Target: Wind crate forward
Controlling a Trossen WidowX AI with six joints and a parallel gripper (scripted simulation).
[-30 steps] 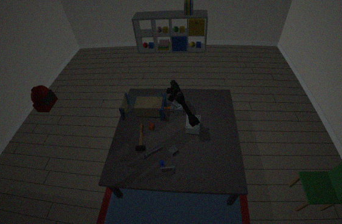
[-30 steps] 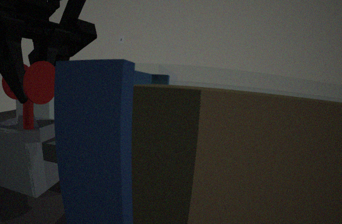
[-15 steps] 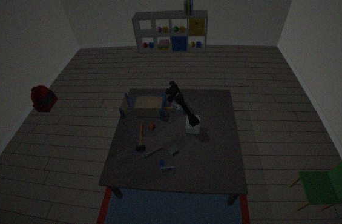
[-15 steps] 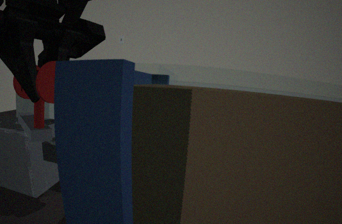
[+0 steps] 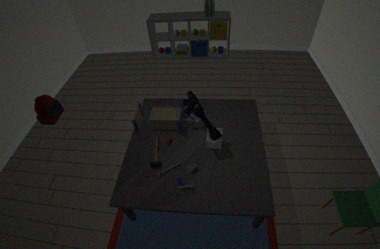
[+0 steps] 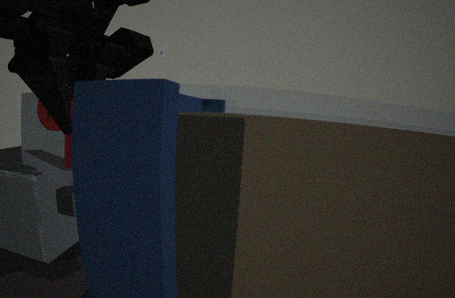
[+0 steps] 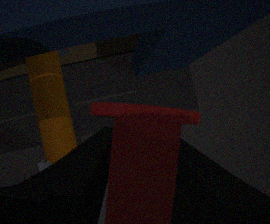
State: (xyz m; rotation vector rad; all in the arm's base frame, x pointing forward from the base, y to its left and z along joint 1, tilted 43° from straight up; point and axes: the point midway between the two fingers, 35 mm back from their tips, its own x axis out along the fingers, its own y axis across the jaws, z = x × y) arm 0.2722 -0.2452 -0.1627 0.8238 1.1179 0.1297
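My gripper tip is 50 mm past the grey winch handle, 20 mm to the right of it and 30 mm above it. Also, from my gripper tip: red knob (10 mm behind); then grey winch (120 mm behind, 40 mm to the left, 100 mm below); then blue steel frame (60 mm ahead, 50 mm to the left, 20 mm below).
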